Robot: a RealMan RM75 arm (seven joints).
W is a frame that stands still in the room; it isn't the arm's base.
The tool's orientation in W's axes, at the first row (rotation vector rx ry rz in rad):
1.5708 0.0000 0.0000
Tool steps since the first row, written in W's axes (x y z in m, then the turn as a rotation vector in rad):
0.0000 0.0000 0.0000 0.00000 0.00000 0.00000
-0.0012 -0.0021 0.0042 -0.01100 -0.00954 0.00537
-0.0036 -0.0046 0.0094 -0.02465 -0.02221 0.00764
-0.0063 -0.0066 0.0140 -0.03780 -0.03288 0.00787
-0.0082 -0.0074 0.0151 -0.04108 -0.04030 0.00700
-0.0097 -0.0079 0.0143 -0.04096 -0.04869 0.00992
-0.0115 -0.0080 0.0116 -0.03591 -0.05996 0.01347
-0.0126 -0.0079 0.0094 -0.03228 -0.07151 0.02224
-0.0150 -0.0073 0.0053 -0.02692 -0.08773 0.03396
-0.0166 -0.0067 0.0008 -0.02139 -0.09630 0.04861
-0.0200 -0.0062 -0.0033 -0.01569 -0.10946 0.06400
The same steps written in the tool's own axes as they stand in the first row. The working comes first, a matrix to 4 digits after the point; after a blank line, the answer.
The tool's axes in the first row as the columns of a matrix, in W's axes (used below as rounded here):
1.0000 0.0000 0.0000
0.0000 0.0000 -1.0000
0.0000 1.0000 0.0000

0.0000 0.0000 0.0000 0.00000 0.00000 0.00000
-0.0012 0.0042 0.0021 -0.01100 0.00537 0.00954
-0.0036 0.0094 0.0046 -0.02465 0.00764 0.02221
-0.0063 0.0140 0.0066 -0.03780 0.00787 0.03288
-0.0082 0.0151 0.0074 -0.04108 0.00700 0.04030
-0.0097 0.0143 0.0079 -0.04096 0.00992 0.04869
-0.0115 0.0116 0.0080 -0.03591 0.01347 0.05996
-0.0126 0.0094 0.0079 -0.03228 0.02224 0.07151
-0.0150 0.0053 0.0073 -0.02692 0.03396 0.08773
-0.0166 0.0008 0.0067 -0.02139 0.04861 0.09630
-0.0200 -0.0033 0.0062 -0.01569 0.06400 0.10946

